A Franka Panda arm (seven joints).
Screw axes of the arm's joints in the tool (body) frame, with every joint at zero. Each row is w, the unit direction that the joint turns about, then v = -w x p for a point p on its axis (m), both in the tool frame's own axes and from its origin. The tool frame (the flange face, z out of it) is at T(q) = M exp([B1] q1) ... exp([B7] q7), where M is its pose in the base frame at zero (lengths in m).
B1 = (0, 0, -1, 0, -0.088, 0)
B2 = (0, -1, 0, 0.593, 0, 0.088)
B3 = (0, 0, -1, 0, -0.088, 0)
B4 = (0, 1, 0, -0.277, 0, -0.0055)
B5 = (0, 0, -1, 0, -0.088, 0)
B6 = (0, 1, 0, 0.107, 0, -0.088)
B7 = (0, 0, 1, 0, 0, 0)
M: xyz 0.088 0 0.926 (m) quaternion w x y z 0 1 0 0
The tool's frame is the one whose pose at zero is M.
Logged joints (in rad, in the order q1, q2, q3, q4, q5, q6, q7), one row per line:
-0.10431, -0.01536, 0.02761, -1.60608, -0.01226, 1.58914, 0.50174
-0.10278, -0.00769, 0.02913, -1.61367, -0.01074, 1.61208, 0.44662
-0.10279, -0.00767, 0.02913, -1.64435, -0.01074, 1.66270, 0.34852
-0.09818, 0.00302, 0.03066, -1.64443, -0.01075, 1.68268, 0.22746
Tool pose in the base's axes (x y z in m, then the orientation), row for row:
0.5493, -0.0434, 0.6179, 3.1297, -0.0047, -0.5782
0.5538, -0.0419, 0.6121, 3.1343, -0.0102, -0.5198
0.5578, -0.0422, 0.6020, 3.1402, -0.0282, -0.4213
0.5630, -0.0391, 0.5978, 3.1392, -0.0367, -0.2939
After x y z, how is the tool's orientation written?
As angles about the fixed x, y, z axes (roll, pitch, yaw), in radians.
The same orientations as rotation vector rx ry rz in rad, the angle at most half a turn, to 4 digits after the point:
2.9990, -0.8920, 0.0017
3.0267, -0.8049, 0.0125
3.0648, -0.6553, 0.0428
3.0996, -0.4589, 0.0563

